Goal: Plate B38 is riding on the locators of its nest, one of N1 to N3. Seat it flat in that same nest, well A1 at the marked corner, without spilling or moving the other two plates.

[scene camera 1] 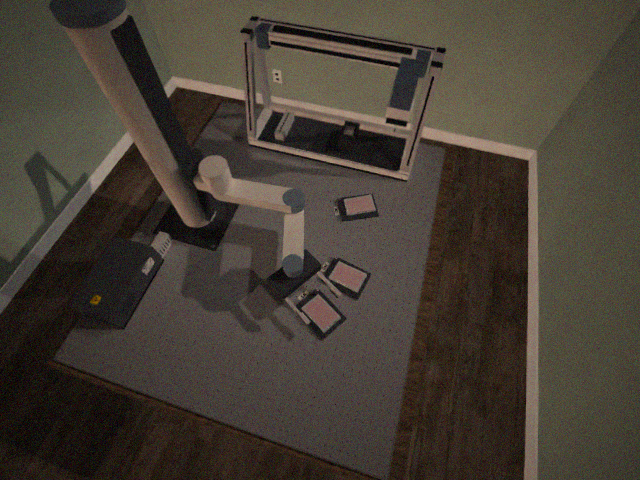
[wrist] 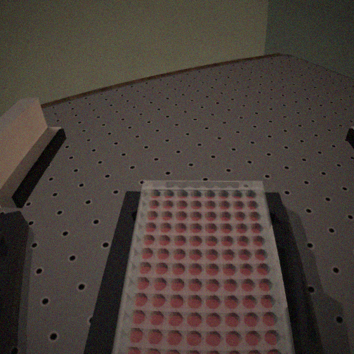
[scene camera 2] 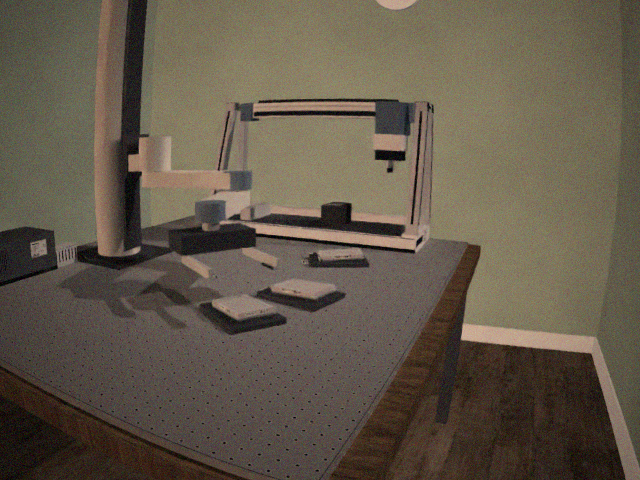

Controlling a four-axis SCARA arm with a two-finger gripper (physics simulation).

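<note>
The front plate (scene camera 1: 321, 312) (scene camera 2: 242, 306) (wrist: 205, 260), clear with red wells, lies in its dark nest (scene camera 1: 333, 329) (scene camera 2: 253, 326) (wrist: 112, 280). It looks level and lined up with the nest, but I cannot tell if it is fully down all round. My gripper (scene camera 1: 323, 309) (scene camera 2: 241, 269) is open and empty, raised above and a little behind this plate, one finger to each side. A second plate (scene camera 1: 348, 276) (scene camera 2: 303, 288) lies in the middle nest (scene camera 2: 310, 304). A third plate (scene camera 1: 360, 205) (scene camera 2: 341, 253) lies in the back nest (scene camera 2: 343, 264). Labels and corner marks are too small to read.
A gantry frame (scene camera 1: 330, 160) (scene camera 2: 330, 238) stands at the back, with a dark block (scene camera 2: 336, 212) inside its base. The arm's column (scene camera 1: 149, 129) (scene camera 2: 111, 129) and a dark control box (scene camera 1: 124, 279) (scene camera 2: 20, 253) stand on the left. The middle nest is close beside the front one.
</note>
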